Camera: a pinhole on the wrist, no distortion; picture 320 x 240 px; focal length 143.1 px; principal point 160.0 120.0 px. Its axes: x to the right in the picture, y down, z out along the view. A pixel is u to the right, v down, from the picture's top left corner.
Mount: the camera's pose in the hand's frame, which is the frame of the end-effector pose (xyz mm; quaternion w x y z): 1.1 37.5 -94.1 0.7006 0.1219 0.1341 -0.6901
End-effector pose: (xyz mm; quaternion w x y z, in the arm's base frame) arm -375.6 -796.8 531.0 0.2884 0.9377 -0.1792 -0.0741
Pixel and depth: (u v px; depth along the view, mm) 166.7 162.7 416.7
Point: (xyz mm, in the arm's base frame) -284.1 -897.2 218.6
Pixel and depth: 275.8 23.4 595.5
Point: -616.8 -317.8 -57.7
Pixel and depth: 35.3 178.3 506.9
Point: -388.7 -1362.3 239.4
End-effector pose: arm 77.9 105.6 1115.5 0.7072 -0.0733 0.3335 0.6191
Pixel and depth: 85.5 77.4 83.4
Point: 33.2 97.4 1142.8
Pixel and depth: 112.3 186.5 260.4
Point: 121.3 308.3 1190.0
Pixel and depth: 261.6 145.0 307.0
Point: 375.9 155.8 1082.7
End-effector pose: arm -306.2 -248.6 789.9 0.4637 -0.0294 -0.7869 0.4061
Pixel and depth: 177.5 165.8 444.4
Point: -563.0 -480.3 938.3
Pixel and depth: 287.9 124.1 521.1
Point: -302.4 -763.5 1146.2
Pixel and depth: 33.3 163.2 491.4
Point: -873.8 -318.7 593.2
